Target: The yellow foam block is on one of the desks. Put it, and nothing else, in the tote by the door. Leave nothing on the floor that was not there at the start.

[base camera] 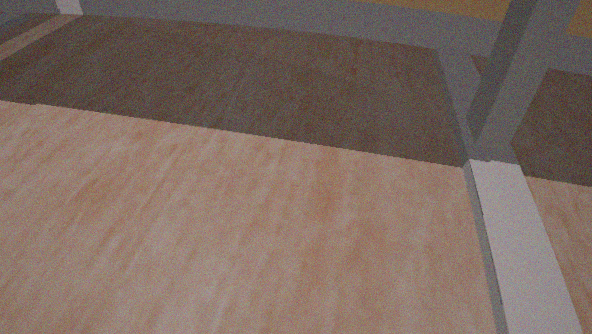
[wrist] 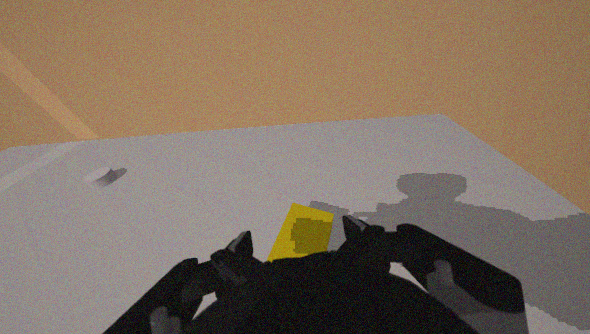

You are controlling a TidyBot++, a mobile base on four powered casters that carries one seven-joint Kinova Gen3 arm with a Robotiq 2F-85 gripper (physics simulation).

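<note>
The yellow foam block lies on the grey-white desk top in the wrist view, right of the picture's middle line at its upper end. Its lower part is hidden behind the gripper's dark body. My gripper is open, its two fingertips wide apart on either side of the block in the picture. A shadow falls on part of the block's top. How high the fingers are above the block I cannot tell. The tote does not show in either view.
A small whitish round thing lies on the desk at the left. The desk's far edge and right corner show against an orange-brown wall or floor. In the base view, a grey desk leg and a pale floor-level bar stand at the right.
</note>
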